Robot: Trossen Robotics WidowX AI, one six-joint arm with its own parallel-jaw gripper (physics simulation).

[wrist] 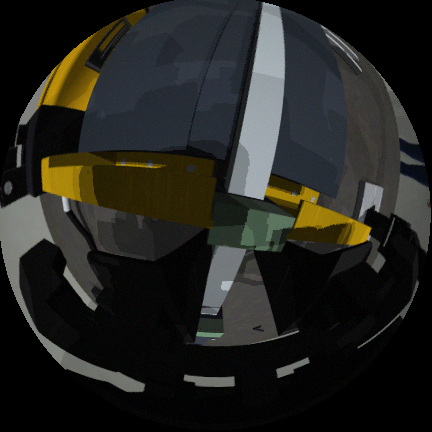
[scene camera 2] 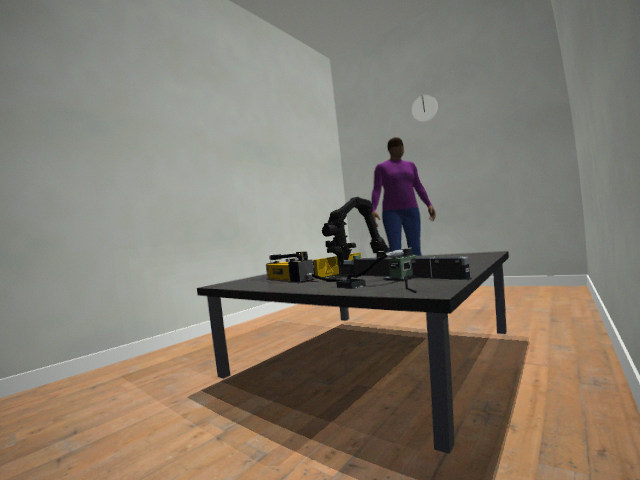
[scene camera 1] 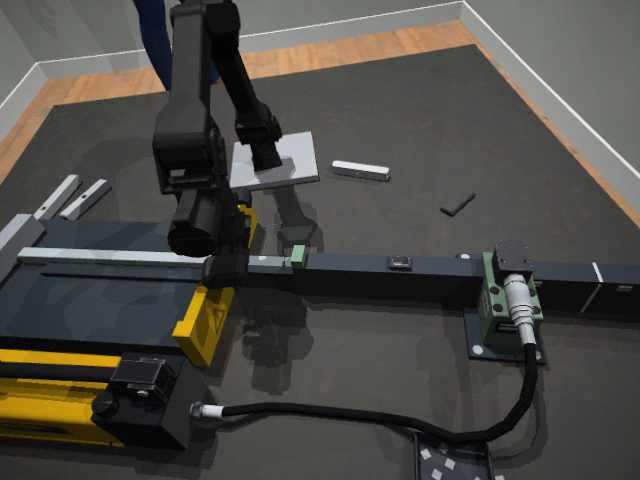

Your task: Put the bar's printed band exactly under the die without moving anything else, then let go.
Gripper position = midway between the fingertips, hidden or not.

Note:
The gripper [scene camera 1: 243, 265] is part open and touches a pale grey bar [scene camera 1: 27, 255]. Also in view: a yellow and black pump box [wrist: 57, 129].
The pale grey bar is seen too in the wrist view [wrist: 256, 133]. The gripper also shows in the wrist view [wrist: 231, 232].

